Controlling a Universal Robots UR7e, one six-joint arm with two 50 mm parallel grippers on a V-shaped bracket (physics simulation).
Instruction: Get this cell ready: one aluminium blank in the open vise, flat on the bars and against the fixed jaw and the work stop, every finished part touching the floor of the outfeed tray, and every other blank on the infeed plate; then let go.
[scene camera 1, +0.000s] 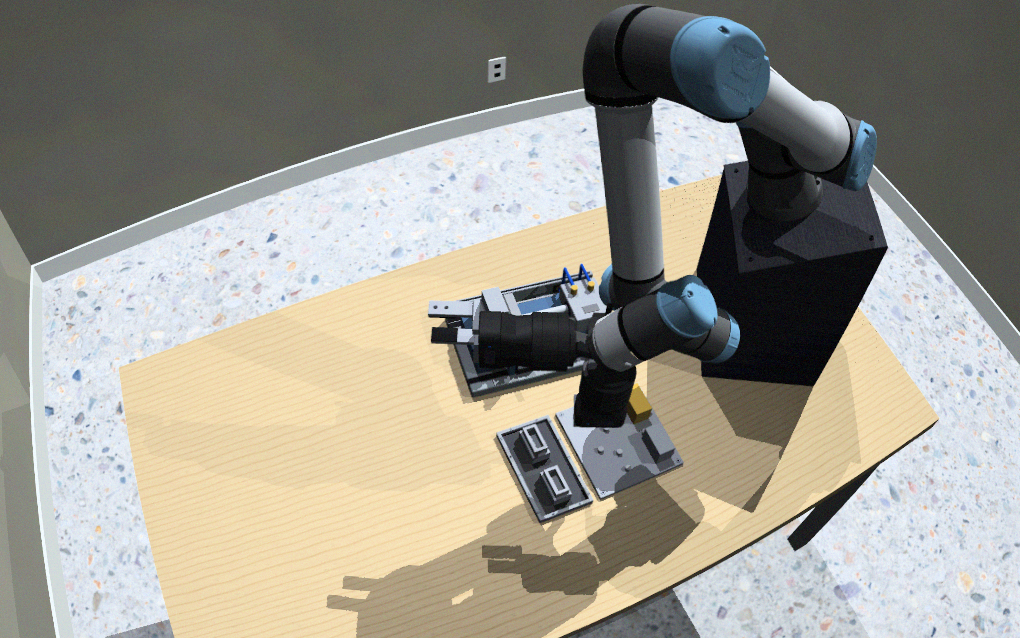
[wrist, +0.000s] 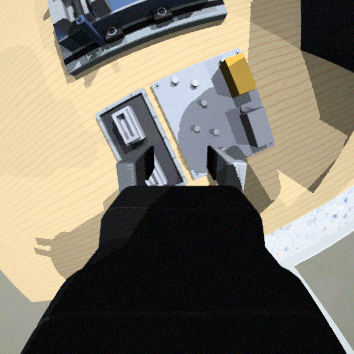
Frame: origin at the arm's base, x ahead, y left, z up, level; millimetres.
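Seen in the pictures: end effector, tool point: (scene camera 1: 595, 415) (wrist: 180, 160); arm's base, origin of the base link: (scene camera 1: 785, 192).
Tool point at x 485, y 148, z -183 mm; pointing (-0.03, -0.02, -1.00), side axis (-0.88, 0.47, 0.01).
Observation:
Pixels of each thing's top centre, then the offset from my tool point to it. Level surfaces: height alone.
- grey block, middle of its top: (scene camera 1: 660, 438) (wrist: 261, 126) dx -133, dy +36, dz -126 mm
- yellow block, middle of its top: (wrist: 241, 72) (scene camera 1: 637, 398) dx -139, dy -55, dz -126 mm
- infeed plate, middle of its top: (scene camera 1: 620, 438) (wrist: 217, 113) dx -85, dy -13, dz -162 mm
- wooden table, its level: dz -170 mm
My downward gripper (wrist: 181, 162) is open and empty, high above the tray and plate; its fingers are hidden in the scene view. The sideways gripper (scene camera 1: 440, 322) is open and empty. The vise (scene camera 1: 585, 304) (wrist: 195, 22) is partly hidden; whether a blank sits in it I cannot tell. Two pocketed finished parts, one (scene camera 1: 538, 453) (wrist: 131, 125) nearer the vise and one (scene camera 1: 557, 495) (wrist: 157, 172) farther away, stand apart in the dark-floored outfeed tray (scene camera 1: 528, 470) (wrist: 142, 107). A grey block (scene camera 1: 658, 443) (wrist: 257, 127) and a yellow block (scene camera 1: 639, 404) (wrist: 240, 75) are on the infeed plate (scene camera 1: 579, 443) (wrist: 172, 100).
Small round pegs stand up from the infeed plate. The robot's dark pedestal (scene camera 1: 767, 315) stands at the right of the wooden table (scene camera 1: 300, 421). Blue hoses (scene camera 1: 567, 276) rise at the vise's back right. The arm hangs over the vise and casts broad shadows.

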